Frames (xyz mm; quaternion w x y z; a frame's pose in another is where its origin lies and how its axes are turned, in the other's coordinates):
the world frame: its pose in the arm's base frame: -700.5 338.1 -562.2 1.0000 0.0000 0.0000 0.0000
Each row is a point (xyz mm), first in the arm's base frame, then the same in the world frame.
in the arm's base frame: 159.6 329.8 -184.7
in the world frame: 860.1 -8.3 377.5
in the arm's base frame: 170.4 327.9 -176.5
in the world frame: 870.9 -10.2 385.7
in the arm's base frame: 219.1 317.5 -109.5
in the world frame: 919.6 -20.6 452.7
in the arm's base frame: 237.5 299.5 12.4
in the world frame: 938.0 -38.6 574.6
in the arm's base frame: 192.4 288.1 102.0
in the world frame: 892.9 -50.0 664.2
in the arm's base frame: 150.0 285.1 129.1
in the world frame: 850.5 -53.0 691.3
